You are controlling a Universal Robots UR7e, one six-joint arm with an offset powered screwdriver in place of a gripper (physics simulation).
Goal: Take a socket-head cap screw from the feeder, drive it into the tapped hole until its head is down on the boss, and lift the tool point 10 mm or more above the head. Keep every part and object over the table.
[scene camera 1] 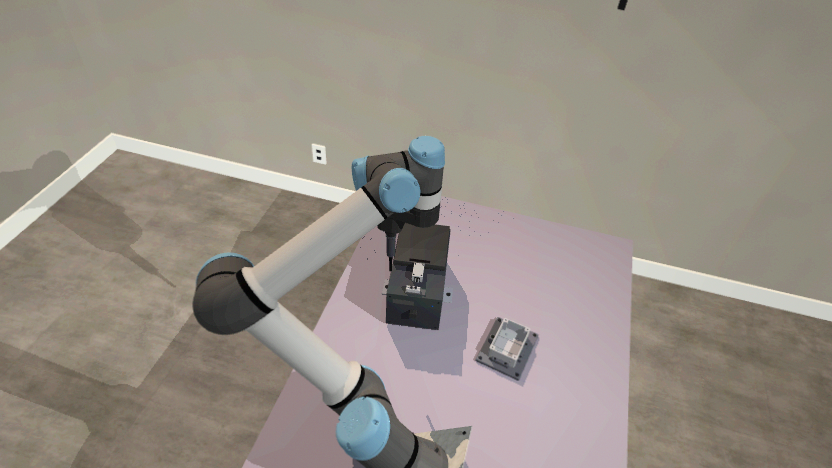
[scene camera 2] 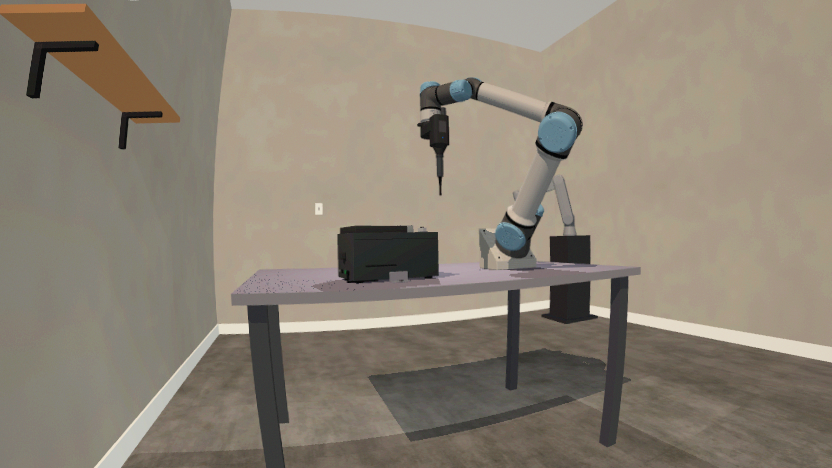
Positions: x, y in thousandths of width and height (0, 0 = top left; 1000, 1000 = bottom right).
Observation:
In view: a screw feeder (scene camera 2: 504, 550) and a dark square base plate (scene camera 1: 624, 785).
The screw feeder is seen too in scene camera 1 (scene camera 1: 515, 678).

